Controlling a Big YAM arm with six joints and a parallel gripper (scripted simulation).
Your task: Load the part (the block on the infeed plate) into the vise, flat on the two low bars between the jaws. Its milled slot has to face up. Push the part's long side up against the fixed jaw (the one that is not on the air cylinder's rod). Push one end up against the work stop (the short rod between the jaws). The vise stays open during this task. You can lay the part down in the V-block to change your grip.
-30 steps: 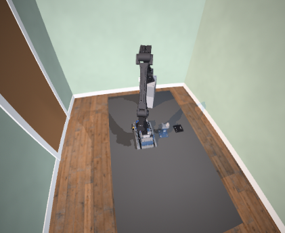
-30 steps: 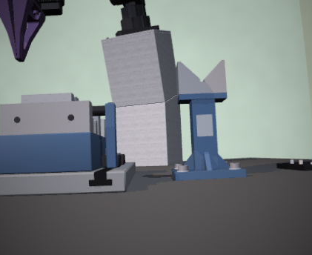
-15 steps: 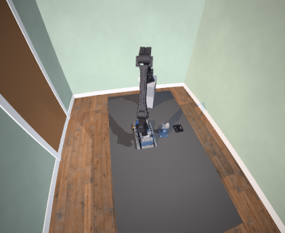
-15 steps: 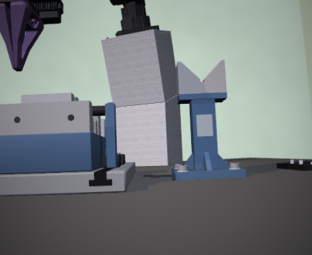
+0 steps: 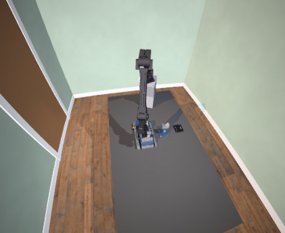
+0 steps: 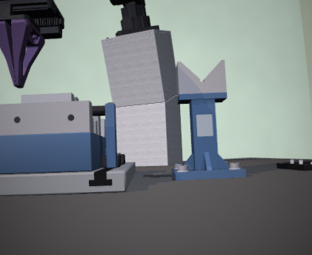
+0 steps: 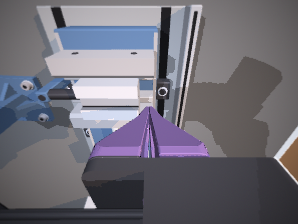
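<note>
My gripper is now 40 mm to the right of the part, 30 mm above it and 10 mm short of it. From my hand the other things lie so: dark work stop rod 90 mm to the left, 40 mm below, 20 mm ahead; then moving jaw 50 mm to the left, 50 mm below, 30 mm behind; then fixed jaw 50 mm below, 40 mm to the left, 40 mm ahead.
</note>
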